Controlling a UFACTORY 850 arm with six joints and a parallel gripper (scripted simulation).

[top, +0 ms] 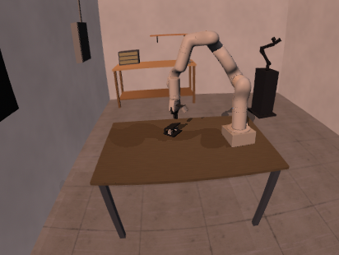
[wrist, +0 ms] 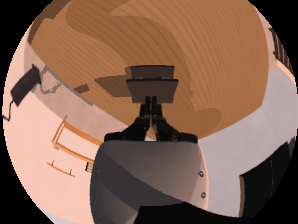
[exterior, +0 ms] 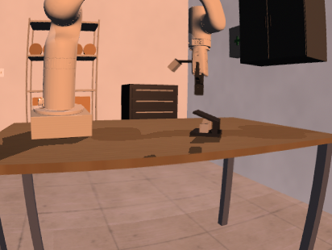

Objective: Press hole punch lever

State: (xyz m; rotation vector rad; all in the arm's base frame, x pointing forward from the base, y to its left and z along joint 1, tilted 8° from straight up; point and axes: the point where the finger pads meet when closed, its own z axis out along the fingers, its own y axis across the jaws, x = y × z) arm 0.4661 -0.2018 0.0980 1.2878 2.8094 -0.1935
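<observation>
The hole punch is 3 cm ahead of my hand, 3 cm to the right of it and 12 cm below it.
</observation>
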